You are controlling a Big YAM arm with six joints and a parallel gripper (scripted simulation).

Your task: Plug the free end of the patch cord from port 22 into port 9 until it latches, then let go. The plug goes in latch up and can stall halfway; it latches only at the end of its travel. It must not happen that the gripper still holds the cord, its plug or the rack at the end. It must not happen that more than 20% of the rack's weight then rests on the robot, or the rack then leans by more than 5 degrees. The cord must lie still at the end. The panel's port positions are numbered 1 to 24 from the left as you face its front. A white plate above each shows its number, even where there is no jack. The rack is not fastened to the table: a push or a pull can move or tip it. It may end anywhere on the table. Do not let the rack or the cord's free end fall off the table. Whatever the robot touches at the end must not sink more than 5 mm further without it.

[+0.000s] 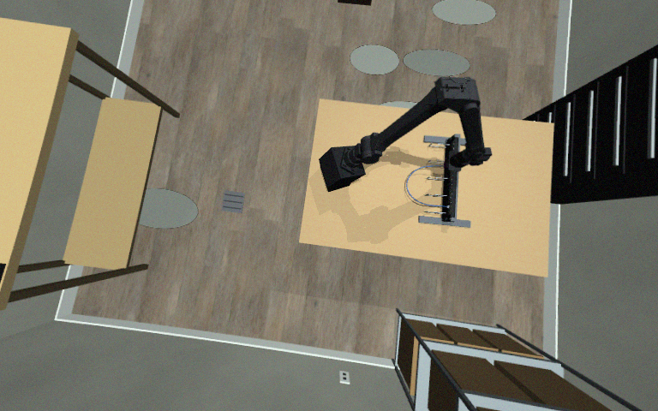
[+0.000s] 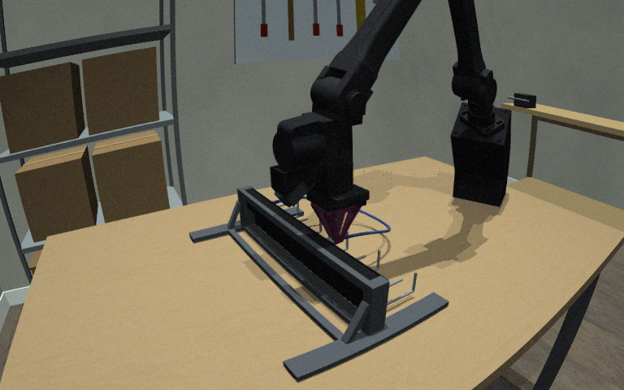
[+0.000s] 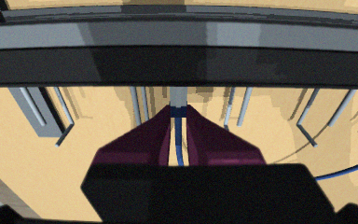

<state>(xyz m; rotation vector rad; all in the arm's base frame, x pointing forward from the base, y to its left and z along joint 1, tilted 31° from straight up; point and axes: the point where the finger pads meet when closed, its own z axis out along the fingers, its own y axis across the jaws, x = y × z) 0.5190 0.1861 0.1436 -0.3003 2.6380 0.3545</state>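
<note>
Right now my hand is 2 cm short of the grey plug and 1 cm to the right of it.
</note>
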